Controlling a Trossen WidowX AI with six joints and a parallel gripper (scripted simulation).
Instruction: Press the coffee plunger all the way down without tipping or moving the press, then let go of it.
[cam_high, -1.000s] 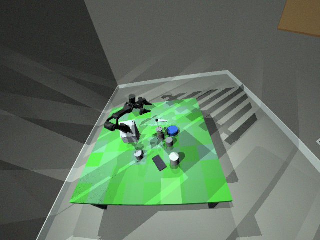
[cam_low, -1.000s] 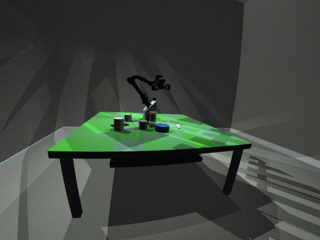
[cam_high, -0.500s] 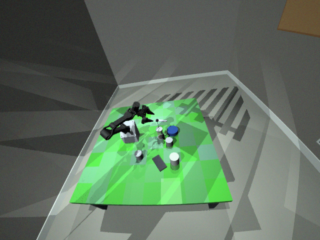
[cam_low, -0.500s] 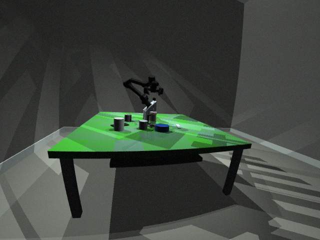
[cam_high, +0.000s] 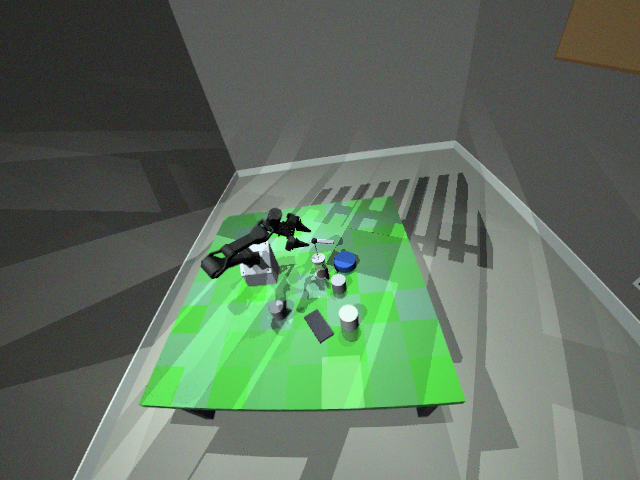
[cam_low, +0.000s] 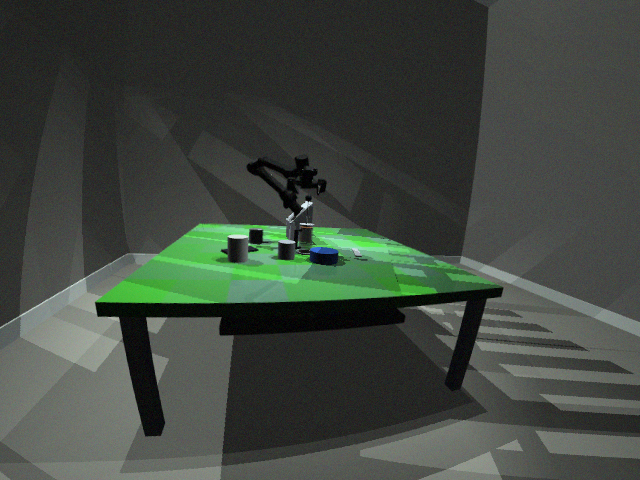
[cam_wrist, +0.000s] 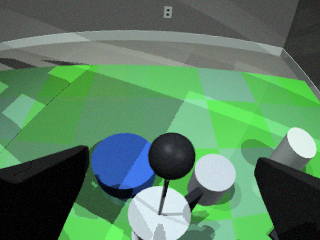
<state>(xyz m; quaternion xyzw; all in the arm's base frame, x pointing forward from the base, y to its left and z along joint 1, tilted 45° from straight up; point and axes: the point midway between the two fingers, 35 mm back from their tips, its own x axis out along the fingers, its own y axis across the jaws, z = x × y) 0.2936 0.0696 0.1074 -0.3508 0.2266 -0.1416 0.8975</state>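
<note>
Right now my gripper tip is 150 mm above the coffee press, 20 mm short of it and 10 mm to the left of it. The rest, counted from my gripper tip: dark flat slab (300 mm to the right, 270 mm below, 10 mm behind).
</note>
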